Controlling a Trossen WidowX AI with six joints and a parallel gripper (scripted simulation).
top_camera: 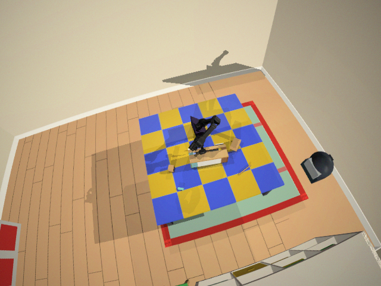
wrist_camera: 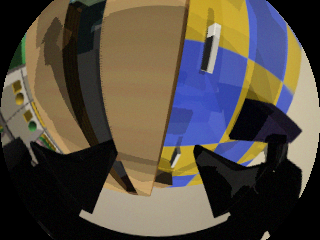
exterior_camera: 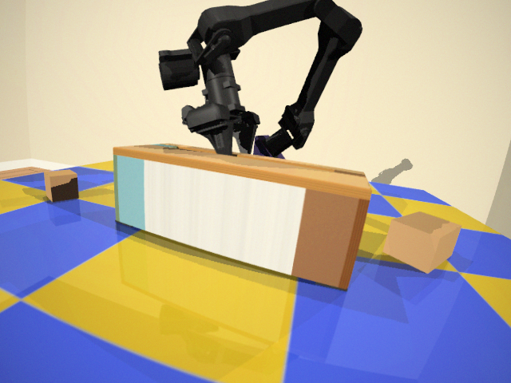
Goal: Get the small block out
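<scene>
The wooden box lies 40 mm ahead of my gripper tip, 20 mm to the left of it and 40 mm below it. Round my gripper tip: thin stick 330 mm ahead, 320 mm to the left, 100 mm below; then cyan piece 290 mm ahead, 350 mm to the right, 100 mm below.
</scene>
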